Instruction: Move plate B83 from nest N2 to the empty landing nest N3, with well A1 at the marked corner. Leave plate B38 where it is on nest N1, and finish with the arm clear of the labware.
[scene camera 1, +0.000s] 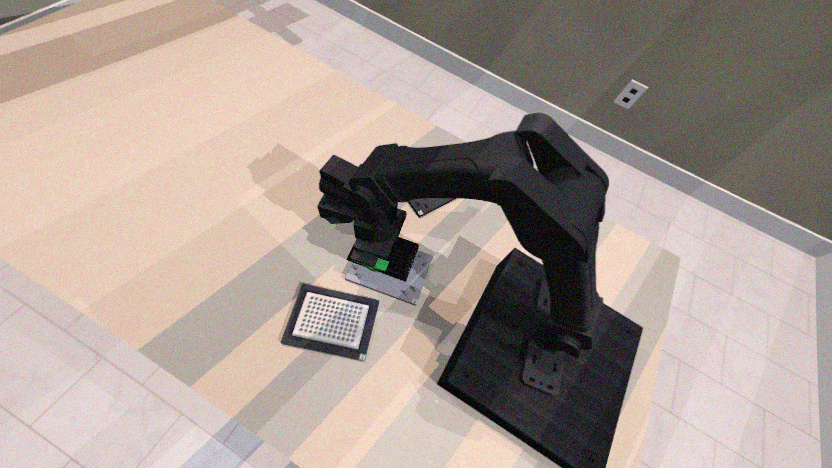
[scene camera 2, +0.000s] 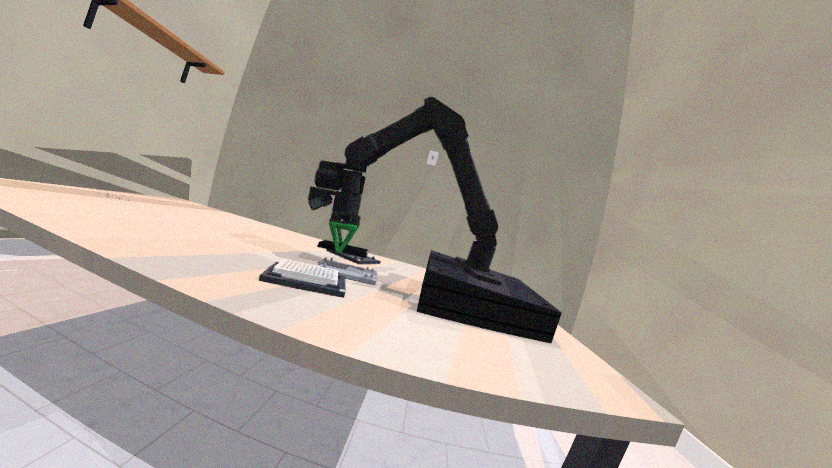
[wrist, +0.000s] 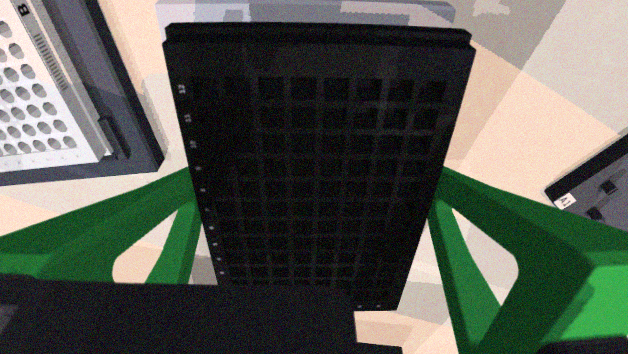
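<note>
A black plate (scene camera 1: 407, 261) (scene camera 2: 326, 245) (wrist: 325, 175), taken as B83, is held level in my gripper (scene camera 1: 386, 256) (scene camera 2: 339, 250) (wrist: 314, 177), whose green fingers press its two long sides. It hangs a little above the light grey nest (scene camera 1: 386, 284) (scene camera 2: 349, 270) (wrist: 300, 11), apparently N3, and covers much of it in scene camera 1. The white plate (scene camera 1: 331, 318) (scene camera 2: 305, 271) (wrist: 30, 115), taken as B38, sits in a dark nest (scene camera 1: 325, 348) (scene camera 2: 290, 283) (wrist: 140, 145). The held plate's A1 corner is hidden in the wrist view.
Another dark nest (scene camera 1: 431, 205) (scene camera 2: 370, 260) (wrist: 612, 205), apparently N2, lies partly behind the arm; its A1 label (wrist: 565, 201) shows in the wrist view. The black arm base (scene camera 1: 482, 349) (scene camera 2: 488, 314) stands to the right of the nests.
</note>
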